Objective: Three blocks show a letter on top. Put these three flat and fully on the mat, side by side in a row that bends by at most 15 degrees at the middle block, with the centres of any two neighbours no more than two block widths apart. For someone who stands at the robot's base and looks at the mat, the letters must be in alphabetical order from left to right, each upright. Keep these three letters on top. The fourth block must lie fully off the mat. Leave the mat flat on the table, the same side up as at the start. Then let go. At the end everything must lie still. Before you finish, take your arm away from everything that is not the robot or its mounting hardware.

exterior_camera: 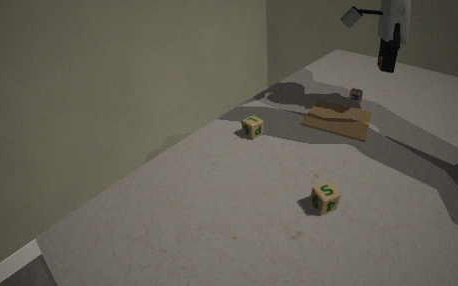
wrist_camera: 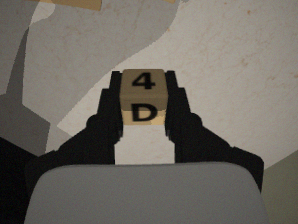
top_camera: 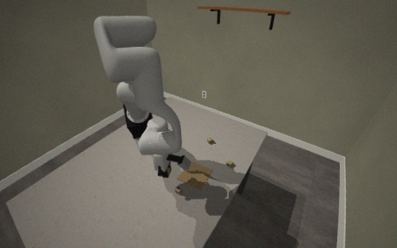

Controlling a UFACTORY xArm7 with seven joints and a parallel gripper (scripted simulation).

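Right now the tan mat is 8 cm ahead of my hand, 13 cm to the left of it and 12 cm below it. The rest, counted from my hand: wooden block 3 cm ahead, 39 cm to the left, 11 cm below.
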